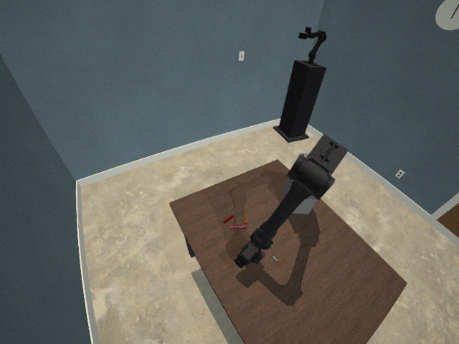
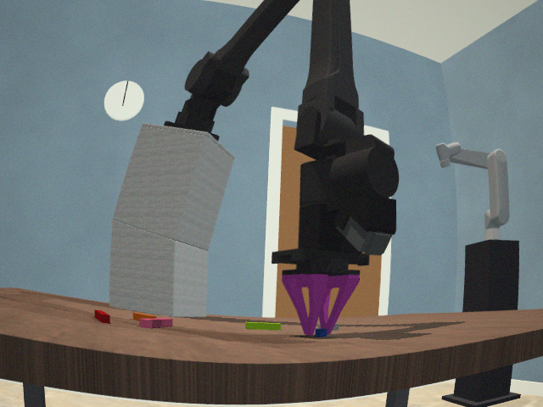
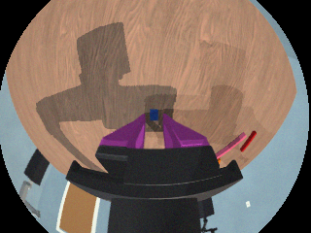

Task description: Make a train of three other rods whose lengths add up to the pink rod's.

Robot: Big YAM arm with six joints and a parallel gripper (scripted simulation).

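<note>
The blue rod is 10 mm ahead of my hand and 10 mm below it. Also, from my hand: grey rod 110 mm behind, 50 mm to the left, 10 mm below; then lime rod 130 mm behind, 40 mm to the right, 10 mm below; then pink rod 20 mm behind, 190 mm to the right, 10 mm below.
</note>
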